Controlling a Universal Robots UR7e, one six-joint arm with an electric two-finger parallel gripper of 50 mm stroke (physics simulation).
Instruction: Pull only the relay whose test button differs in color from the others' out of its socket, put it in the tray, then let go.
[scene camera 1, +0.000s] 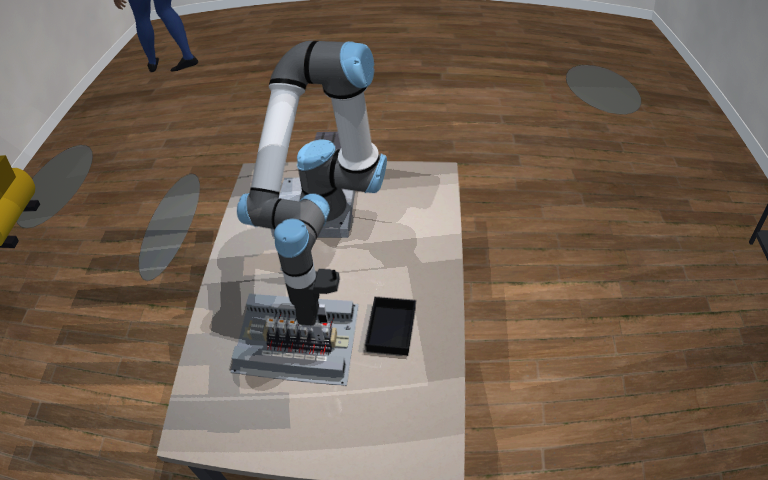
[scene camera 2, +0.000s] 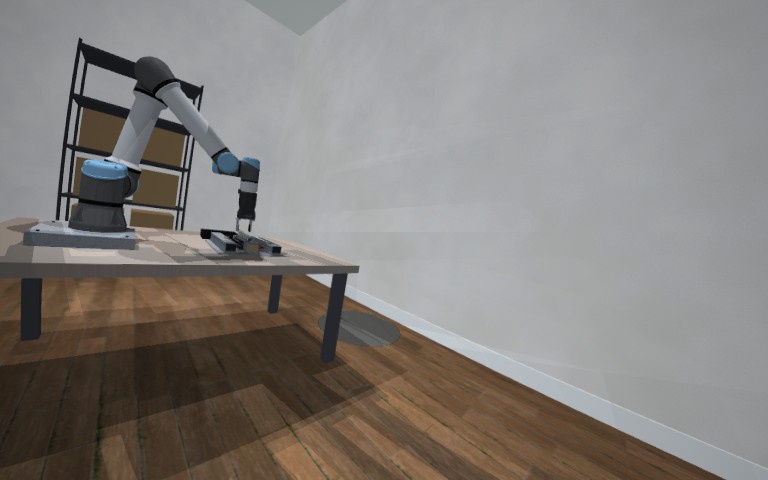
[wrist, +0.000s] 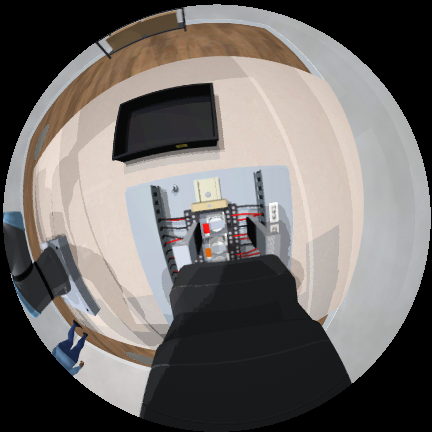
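Seen in the pictures: gripper, between the fingertips: (scene camera 1: 322, 331) (scene camera 2: 243, 231) (wrist: 223, 228); arm's base, origin of its link: (scene camera 2: 98, 228) (wrist: 57, 269).
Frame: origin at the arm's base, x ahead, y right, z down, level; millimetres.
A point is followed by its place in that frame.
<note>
The relay with the red test button (scene camera 1: 324, 324) {y -89, x 485, z -35 mm} (wrist: 216, 225) {y -90, x 495, z -34 mm} sits in its socket at the tray-side end of the row. Neighbouring relays have orange buttons, such as the relay beside it (wrist: 218, 246) {y -65, x 495, z -29 mm}. My gripper (scene camera 1: 320, 324) {y -84, x 503, z -28 mm} (scene camera 2: 244, 225) {y -84, x 503, z -28 mm} (wrist: 223, 228) {y -84, x 503, z -28 mm} is open and empty, pointing down low over that end of the row. In the wrist view its fingers stand to the left and right of the relays; whether they reach down beside the red-button relay is hard to tell. The black tray (scene camera 1: 387, 349) {y -252, x 515, z 18 mm} (wrist: 160, 151) {y -198, x 427, z 30 mm} is empty. Some relays are hidden behind the gripper body.
The grey panel (scene camera 1: 352, 350) {y -156, x 513, z 36 mm} (wrist: 145, 215) carries raised wire ducts (scene camera 1: 288, 365) {y -8, x 604, z -3 mm} along both sides of the relay row, and red and black wires run to the sockets. A beige end block (wrist: 209, 205) {y -108, x 491, z -2 mm} stands beside the red-button relay, toward the tray.
</note>
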